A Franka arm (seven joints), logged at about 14 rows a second.
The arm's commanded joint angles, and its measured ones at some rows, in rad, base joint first. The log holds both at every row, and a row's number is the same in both.
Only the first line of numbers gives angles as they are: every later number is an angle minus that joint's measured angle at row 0.
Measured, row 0: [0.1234, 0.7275, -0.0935, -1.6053, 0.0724, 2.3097, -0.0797]
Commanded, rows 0 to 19: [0.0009, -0.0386, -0.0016, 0.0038, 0.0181, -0.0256, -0.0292]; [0.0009, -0.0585, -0.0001, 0.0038, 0.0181, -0.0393, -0.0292]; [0.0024, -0.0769, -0.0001, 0.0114, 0.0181, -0.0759, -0.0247]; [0.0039, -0.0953, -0.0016, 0.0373, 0.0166, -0.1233, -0.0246]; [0.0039, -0.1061, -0.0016, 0.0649, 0.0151, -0.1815, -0.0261]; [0.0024, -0.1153, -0.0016, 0.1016, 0.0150, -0.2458, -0.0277]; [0.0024, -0.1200, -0.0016, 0.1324, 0.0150, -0.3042, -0.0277]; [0.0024, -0.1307, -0.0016, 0.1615, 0.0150, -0.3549, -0.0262]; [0.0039, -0.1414, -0.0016, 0.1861, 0.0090, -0.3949, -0.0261]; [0.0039, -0.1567, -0.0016, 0.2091, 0.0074, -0.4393, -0.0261]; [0.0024, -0.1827, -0.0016, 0.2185, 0.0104, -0.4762, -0.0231]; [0.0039, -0.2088, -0.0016, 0.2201, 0.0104, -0.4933, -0.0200]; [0.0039, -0.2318, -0.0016, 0.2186, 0.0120, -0.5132, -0.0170]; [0.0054, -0.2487, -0.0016, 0.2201, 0.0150, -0.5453, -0.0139]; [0.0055, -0.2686, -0.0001, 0.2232, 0.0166, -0.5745, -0.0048]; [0.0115, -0.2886, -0.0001, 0.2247, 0.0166, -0.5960, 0.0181]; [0.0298, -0.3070, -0.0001, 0.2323, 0.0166, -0.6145, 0.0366]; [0.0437, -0.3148, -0.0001, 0.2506, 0.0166, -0.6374, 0.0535]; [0.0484, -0.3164, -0.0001, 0.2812, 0.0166, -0.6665, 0.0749]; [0.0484, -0.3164, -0.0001, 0.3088, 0.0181, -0.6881, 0.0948]
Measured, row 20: [0.0343, -0.3071, 0.0054, 0.2585, 0.0032, -0.6368, 0.0447]
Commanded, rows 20 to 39: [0.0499, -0.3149, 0.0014, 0.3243, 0.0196, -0.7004, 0.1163]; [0.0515, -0.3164, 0.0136, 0.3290, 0.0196, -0.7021, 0.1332]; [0.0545, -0.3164, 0.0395, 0.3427, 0.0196, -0.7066, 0.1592]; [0.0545, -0.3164, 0.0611, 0.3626, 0.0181, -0.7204, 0.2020]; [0.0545, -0.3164, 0.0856, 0.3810, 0.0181, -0.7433, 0.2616]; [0.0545, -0.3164, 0.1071, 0.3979, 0.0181, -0.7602, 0.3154]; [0.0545, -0.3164, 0.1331, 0.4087, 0.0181, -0.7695, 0.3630]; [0.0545, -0.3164, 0.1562, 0.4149, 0.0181, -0.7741, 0.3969]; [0.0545, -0.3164, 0.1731, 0.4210, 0.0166, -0.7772, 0.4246]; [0.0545, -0.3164, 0.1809, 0.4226, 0.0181, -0.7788, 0.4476]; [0.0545, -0.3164, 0.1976, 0.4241, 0.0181, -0.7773, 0.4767]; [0.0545, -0.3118, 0.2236, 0.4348, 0.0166, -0.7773, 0.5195]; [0.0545, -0.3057, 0.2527, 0.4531, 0.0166, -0.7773, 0.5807]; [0.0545, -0.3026, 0.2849, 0.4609, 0.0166, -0.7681, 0.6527]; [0.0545, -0.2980, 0.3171, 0.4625, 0.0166, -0.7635, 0.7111]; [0.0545, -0.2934, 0.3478, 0.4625, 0.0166, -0.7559, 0.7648]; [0.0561, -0.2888, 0.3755, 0.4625, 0.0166, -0.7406, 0.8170]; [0.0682, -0.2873, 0.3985, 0.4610, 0.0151, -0.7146, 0.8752]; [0.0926, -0.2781, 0.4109, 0.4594, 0.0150, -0.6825, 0.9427]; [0.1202, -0.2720, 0.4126, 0.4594, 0.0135, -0.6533, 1.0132]
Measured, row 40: [0.0781, -0.3058, 0.4001, 0.4221, 0.0060, -0.6923, 0.8852]
